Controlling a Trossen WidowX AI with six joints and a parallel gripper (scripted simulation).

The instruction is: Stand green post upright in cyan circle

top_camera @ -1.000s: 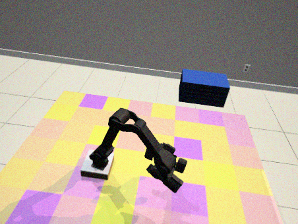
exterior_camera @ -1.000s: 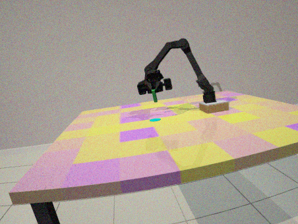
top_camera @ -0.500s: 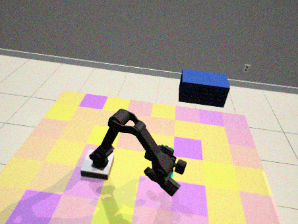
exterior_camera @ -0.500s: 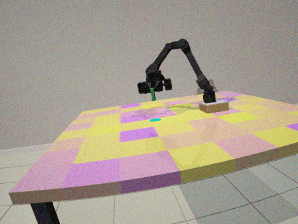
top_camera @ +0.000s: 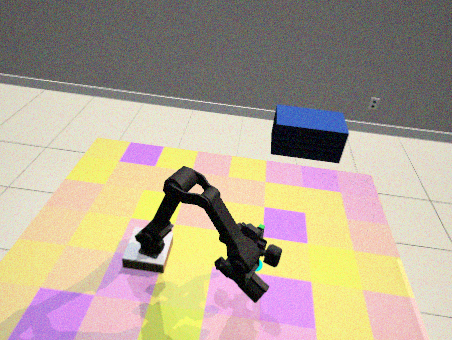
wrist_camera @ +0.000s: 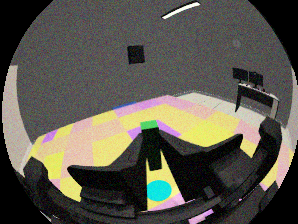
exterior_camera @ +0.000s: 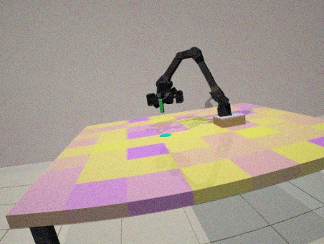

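The cyan circle lies 17 cm below my gripper tip. From my gripper tip the other things lie so: green post: 2 cm below.
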